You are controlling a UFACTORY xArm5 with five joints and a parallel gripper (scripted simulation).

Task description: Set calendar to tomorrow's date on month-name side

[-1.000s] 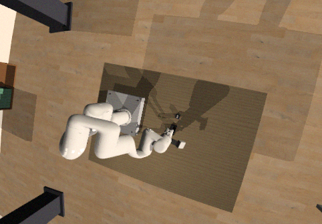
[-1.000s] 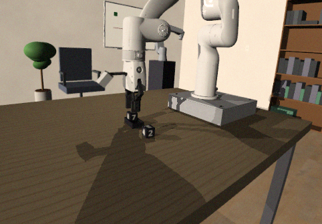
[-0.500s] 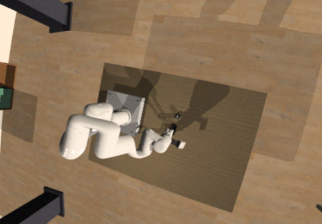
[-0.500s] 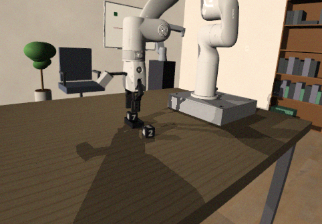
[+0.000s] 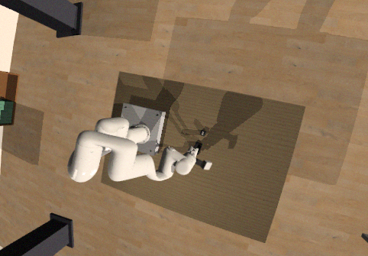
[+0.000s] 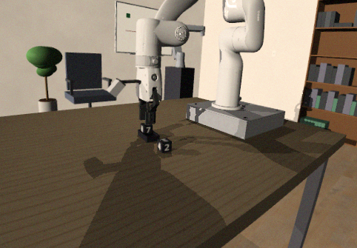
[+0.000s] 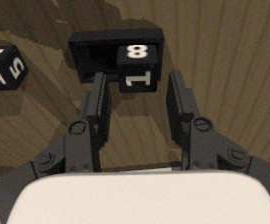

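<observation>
Now: hand 10 mm short of the dark calendar tray, 20 mm to the right of it and 60 mm above it.
</observation>
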